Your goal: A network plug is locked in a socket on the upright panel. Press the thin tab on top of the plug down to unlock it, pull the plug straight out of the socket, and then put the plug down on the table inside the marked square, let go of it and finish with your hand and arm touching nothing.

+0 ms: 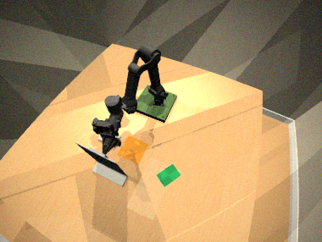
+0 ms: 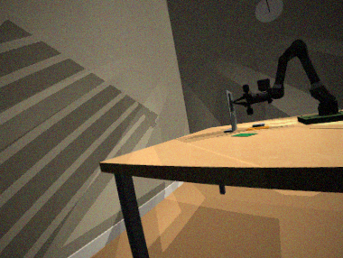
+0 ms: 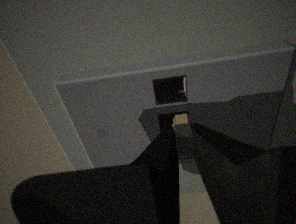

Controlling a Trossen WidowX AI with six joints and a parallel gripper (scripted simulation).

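Now: the orange square 10 cm behind my gripper tip, 6 cm to the left of it and 18 cm below it. Also, from my gripper tip: tan plug 1 cm ahead; grey upright panel 3 cm ahead, 1 cm to the right, 6 cm below.
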